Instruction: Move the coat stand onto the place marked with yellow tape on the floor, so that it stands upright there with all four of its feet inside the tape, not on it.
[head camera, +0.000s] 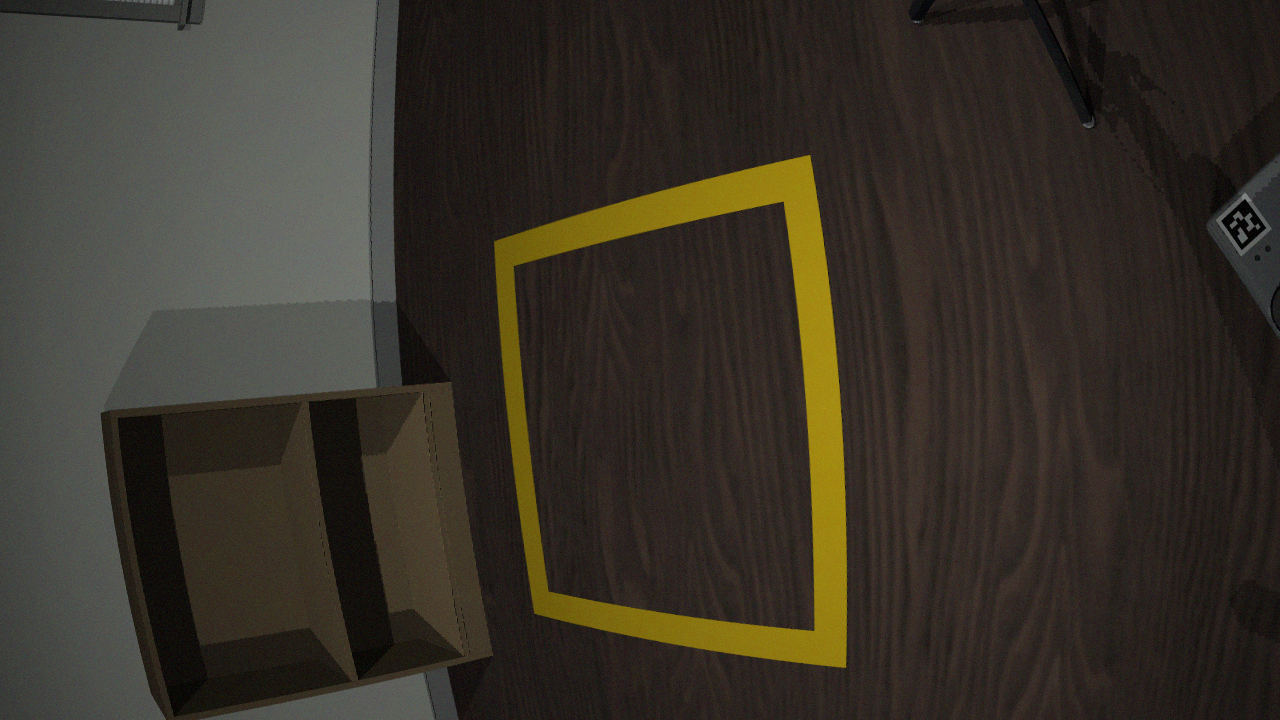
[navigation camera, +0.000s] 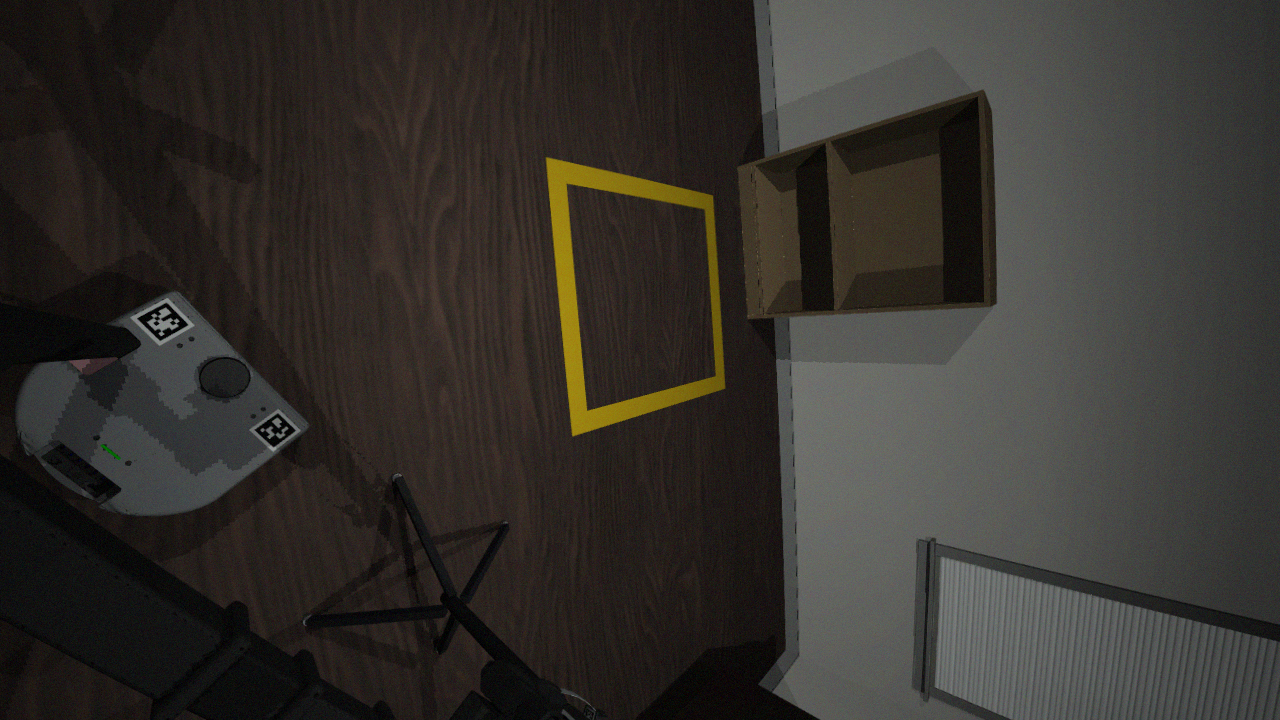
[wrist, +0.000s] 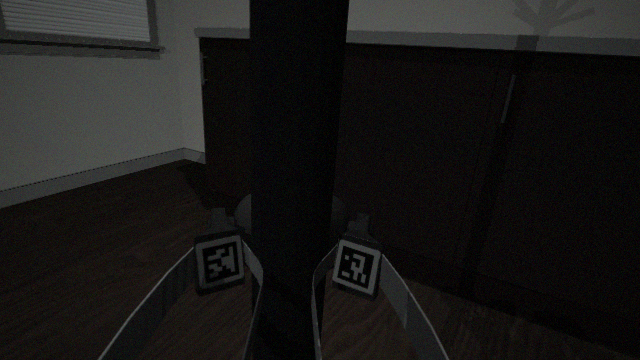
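Seen in the pictures: robot's base, link origin: (navigation camera: 223, 375).
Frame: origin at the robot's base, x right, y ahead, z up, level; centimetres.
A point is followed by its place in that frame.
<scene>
The black coat stand (head camera: 1062, 67) @(z 9.4, x 49.4, y 6.9 cm) (navigation camera: 483, 631) @(z 40.9, x 65.4, y -1.4 cm) (wrist: 300, 125) looks upright, and its pole fills the middle of the wrist view. My gripper (wrist: 294, 217) @(z 72.4, x 71.8, y -2.0 cm) (navigation camera: 528, 694) is shut on this pole, with one fingertip on each side. The stand's four feet show in the navigation view, outside the tape, between my base and the wall. Whether they touch the floor I cannot tell. The yellow tape square (head camera: 823, 402) @(z 0.1, x 40.0, y 83.1 cm) (navigation camera: 570, 295) @(z 0.1, x 36.0, y 87.0 cm) lies on the dark wood floor, below the stand's legs in the head view and above them in the navigation view. The stand's top is out of view.
A brown open shelf unit (head camera: 460, 537) @(z 3.8, x 71.7, y 199.4 cm) (navigation camera: 750, 241) @(z 4.7, x 73.5, y 198.3 cm) stands by the wall, close to the tape's far side. My base (head camera: 1253, 268) @(z 16.0, x 7.8, y 2.3 cm) (navigation camera: 161, 420) @(z 16.0, x 0.2, y -11.1 cm) and arm (navigation camera: 98, 582) @(z 87.1, x 2.8, y -9.2 cm) show at the navigation view's left. Dark cabinets (wrist: 425, 150) stand beyond the pole. A window (wrist: 75, 20) (navigation camera: 1074, 626) @(z 137.5, x 244.0, y 132.4 cm) is in the wall.
</scene>
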